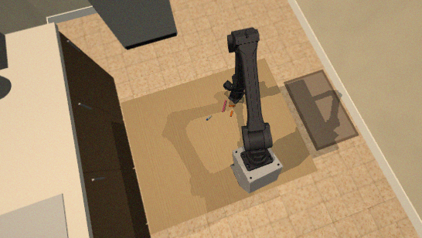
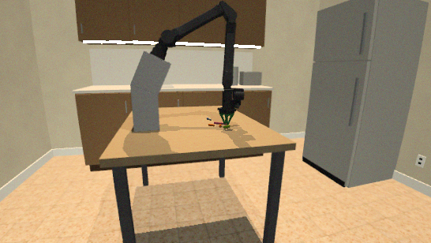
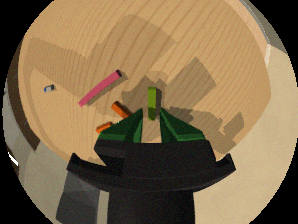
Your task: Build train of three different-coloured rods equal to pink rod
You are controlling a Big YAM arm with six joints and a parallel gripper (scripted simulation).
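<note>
The lime rod is 2 cm below my hand. Round my hand: grey rod 21 cm to the left, 6 cm behind, 2 cm below; then blue rod 23 cm to the left, 7 cm behind, 2 cm below; then pink rod 8 cm to the left, 2 cm below, 1 cm behind.
</note>
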